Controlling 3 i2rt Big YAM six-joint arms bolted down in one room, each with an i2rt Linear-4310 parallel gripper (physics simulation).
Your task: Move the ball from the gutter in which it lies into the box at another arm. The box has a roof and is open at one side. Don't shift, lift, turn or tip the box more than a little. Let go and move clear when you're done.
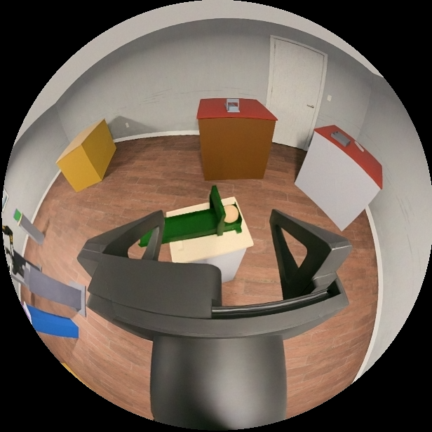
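Observation:
A pale peach ball [231,214] lies at the right end of a green gutter [187,226], just right of an upright green plate that stands across it. The gutter rests on a cream-topped stand [210,249], and its left part runs behind my finger. My arm1 gripper [217,212] is open, one finger at the left and one at the right. It is apart from the ball, which shows in the gap between the fingers. The roofed box cannot be made out for certain. No gripper of arm2 or arm3 can be made out.
A brown cabinet [236,150] with a red top stands behind the stand. A white cabinet [335,177] with a red top is at the right, a yellow block [87,160] at the left. Part of a dark arm [17,260], a grey slab [55,290] and a blue block [55,322] show at the left edge.

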